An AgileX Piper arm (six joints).
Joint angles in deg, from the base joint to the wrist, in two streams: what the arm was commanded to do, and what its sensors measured. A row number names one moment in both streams.
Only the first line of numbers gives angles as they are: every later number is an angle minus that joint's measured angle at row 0.
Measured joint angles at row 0:
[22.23 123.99 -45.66 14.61 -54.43 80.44]
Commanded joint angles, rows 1 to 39:
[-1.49 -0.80 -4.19 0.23 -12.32 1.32]
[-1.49 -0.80 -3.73 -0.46 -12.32 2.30]
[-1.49 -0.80 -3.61 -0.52 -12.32 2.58]
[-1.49 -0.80 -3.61 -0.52 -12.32 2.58]
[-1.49 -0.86 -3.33 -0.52 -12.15 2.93]
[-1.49 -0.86 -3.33 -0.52 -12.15 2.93]
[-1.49 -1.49 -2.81 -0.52 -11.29 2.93]
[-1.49 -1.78 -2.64 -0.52 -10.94 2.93]
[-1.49 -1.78 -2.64 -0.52 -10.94 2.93]
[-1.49 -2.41 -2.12 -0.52 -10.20 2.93]
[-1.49 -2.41 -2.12 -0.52 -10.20 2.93]
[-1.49 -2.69 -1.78 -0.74 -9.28 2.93]
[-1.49 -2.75 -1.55 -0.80 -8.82 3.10]
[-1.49 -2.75 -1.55 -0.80 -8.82 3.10]
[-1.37 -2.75 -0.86 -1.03 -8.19 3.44]
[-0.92 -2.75 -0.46 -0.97 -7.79 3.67]
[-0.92 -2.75 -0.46 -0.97 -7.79 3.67]
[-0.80 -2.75 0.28 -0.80 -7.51 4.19]
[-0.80 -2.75 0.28 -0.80 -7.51 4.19]
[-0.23 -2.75 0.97 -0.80 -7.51 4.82]
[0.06 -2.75 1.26 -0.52 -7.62 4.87]
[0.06 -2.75 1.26 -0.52 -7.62 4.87]
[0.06 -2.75 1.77 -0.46 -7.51 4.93]
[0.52 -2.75 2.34 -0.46 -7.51 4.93]
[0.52 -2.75 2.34 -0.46 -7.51 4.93]
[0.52 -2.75 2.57 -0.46 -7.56 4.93]
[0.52 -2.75 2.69 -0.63 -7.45 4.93]
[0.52 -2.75 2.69 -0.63 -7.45 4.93]
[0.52 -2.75 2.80 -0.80 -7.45 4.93]
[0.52 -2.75 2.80 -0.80 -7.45 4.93]
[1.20 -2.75 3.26 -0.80 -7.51 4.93]
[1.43 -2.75 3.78 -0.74 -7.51 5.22]
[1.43 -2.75 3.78 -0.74 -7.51 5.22]
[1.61 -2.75 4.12 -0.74 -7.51 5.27]
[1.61 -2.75 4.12 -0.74 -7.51 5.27]
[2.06 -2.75 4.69 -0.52 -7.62 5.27]
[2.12 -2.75 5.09 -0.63 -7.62 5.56]
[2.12 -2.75 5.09 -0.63 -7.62 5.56]
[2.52 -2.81 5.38 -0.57 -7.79 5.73]
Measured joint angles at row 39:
[1.83 -1.61 5.04 0.00 -6.13 5.16]
